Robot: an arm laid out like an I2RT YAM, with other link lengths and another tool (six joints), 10 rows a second.
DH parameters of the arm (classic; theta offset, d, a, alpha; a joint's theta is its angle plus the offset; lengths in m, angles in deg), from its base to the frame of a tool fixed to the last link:
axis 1: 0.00 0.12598 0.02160 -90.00
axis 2: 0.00 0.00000 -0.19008 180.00
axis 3: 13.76 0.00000 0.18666 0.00
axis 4: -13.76 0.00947 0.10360 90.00
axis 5: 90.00 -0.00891 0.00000 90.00
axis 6: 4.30 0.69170 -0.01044 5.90
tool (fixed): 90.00 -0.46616 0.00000 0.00
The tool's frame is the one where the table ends.
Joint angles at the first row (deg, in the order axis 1, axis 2, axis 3, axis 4, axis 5, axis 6):
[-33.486 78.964 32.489 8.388 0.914 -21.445]
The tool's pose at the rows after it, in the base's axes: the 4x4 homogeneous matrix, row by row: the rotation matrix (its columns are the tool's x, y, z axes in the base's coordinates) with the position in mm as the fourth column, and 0 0 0 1 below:
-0.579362 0.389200 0.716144 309.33; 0.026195 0.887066 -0.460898 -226.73; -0.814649 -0.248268 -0.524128 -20.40; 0 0 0 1
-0.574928 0.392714 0.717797 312.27; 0.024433 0.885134 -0.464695 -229.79; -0.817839 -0.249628 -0.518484 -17.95; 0 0 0 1
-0.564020 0.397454 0.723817 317.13; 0.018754 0.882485 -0.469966 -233.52; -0.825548 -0.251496 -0.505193 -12.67; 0 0 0 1
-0.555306 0.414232 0.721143 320.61; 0.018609 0.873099 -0.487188 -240.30; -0.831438 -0.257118 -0.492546 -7.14; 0 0 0 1
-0.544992 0.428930 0.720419 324.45; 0.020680 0.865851 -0.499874 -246.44; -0.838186 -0.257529 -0.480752 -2.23; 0 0 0 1
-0.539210 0.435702 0.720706 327.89; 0.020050 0.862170 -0.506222 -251.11; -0.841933 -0.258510 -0.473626 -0.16; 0 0 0 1
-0.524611 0.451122 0.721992 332.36; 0.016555 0.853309 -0.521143 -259.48; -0.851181 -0.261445 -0.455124 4.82; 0 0 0 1
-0.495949 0.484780 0.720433 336.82; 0.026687 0.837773 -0.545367 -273.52; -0.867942 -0.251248 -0.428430 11.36; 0 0 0 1
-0.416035 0.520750 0.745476 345.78; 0.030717 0.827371 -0.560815 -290.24; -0.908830 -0.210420 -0.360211 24.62; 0 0 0 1
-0.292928 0.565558 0.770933 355.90; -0.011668 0.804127 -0.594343 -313.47; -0.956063 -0.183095 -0.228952 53.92; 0 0 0 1
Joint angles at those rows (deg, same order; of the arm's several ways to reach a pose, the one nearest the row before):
[-33.518 79.277 32.859 9.175 1.117 -21.620]
[-33.641 80.007 33.742 9.401 1.142 -21.622]
[-33.708 80.567 34.743 9.845 1.140 -21.577]
[-33.838 81.374 36.086 10.137 1.907 -21.281]
[-34.091 82.332 37.451 10.492 2.278 -20.919]
[-34.322 83.576 38.525 11.124 2.362 -20.858]
[-34.817 84.994 39.652 12.607 2.575 -20.746]
[-36.164 87.139 41.253 14.831 2.462 -19.867]
[-38.807 89.478 41.174 21.449 -0.324 -18.106]
[-41.465 91.886 39.718 33.122 -2.518 -16.336]

